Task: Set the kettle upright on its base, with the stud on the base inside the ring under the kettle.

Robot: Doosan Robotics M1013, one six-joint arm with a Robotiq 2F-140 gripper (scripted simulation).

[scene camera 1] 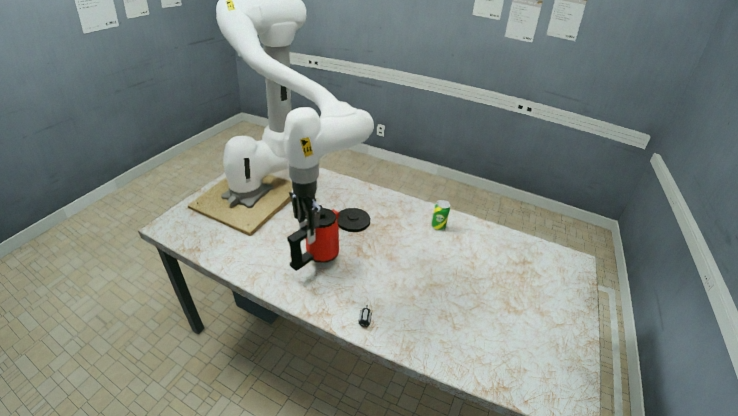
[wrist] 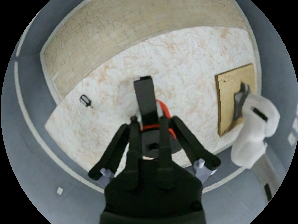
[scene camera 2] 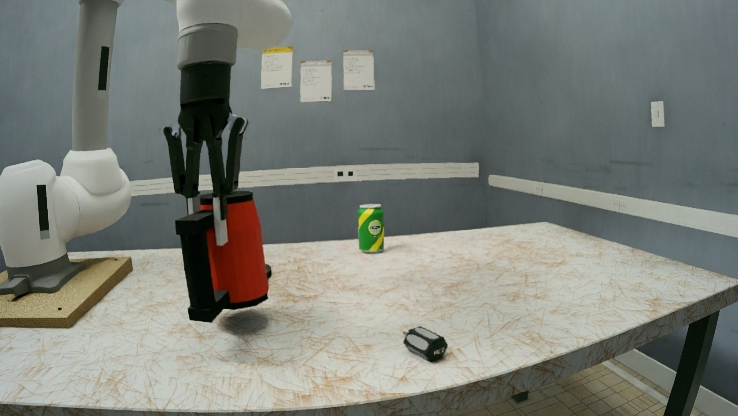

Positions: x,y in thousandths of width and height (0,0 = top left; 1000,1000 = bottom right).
Scene:
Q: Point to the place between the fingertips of my gripper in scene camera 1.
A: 417,576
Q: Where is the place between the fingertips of my gripper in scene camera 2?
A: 284,585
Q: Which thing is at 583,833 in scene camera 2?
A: A small black object.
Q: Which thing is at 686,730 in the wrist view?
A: My gripper.

